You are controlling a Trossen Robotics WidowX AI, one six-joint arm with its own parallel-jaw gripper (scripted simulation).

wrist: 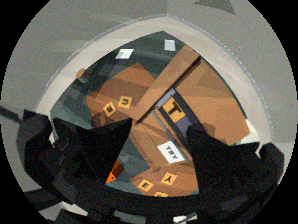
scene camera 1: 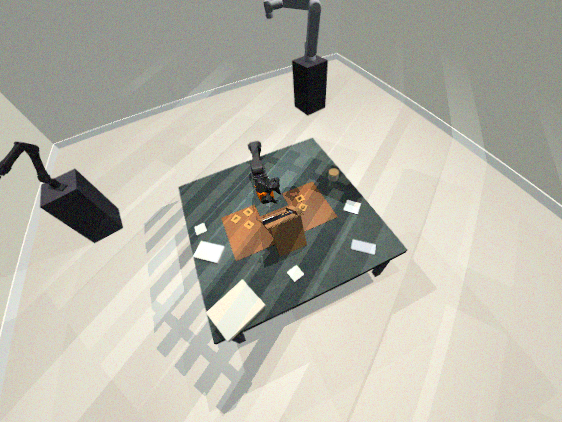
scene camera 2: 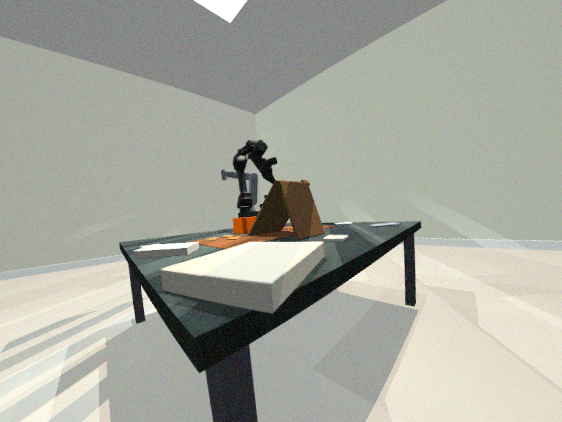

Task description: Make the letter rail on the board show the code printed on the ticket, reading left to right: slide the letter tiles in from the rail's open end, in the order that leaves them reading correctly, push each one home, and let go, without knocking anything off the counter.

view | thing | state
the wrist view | my gripper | -
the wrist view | brown a-frame board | -
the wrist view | mat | -
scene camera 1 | white slab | -
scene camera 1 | brown a-frame board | -
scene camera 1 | mat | -
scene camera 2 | white slab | -
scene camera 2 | brown a-frame board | -
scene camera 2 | mat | -
